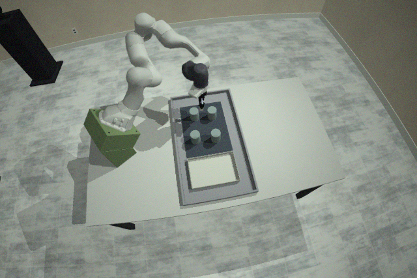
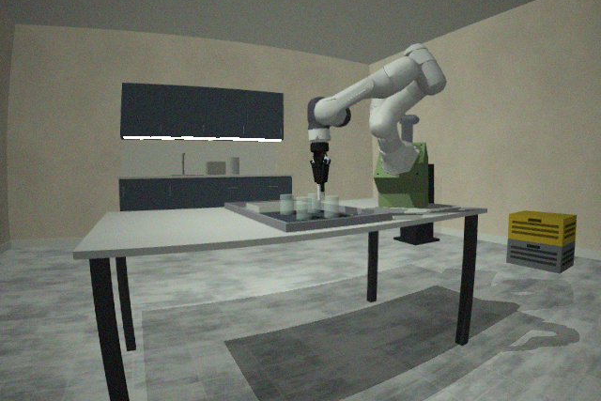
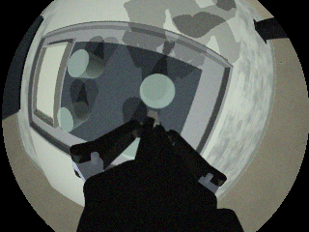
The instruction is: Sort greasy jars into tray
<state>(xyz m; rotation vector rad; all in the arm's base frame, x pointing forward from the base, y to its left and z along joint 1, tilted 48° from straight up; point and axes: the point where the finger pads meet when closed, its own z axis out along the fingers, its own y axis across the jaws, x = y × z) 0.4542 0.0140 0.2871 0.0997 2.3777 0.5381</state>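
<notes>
Right now my hand is 110 mm above the dark drying mat, 100 mm to the left of it and 10 mm short of it. Round my hand: white tray (420 mm to the right, 100 mm below, 40 mm ahead); grey steel surround (200 mm to the right, 110 mm below, 40 mm ahead).
</notes>
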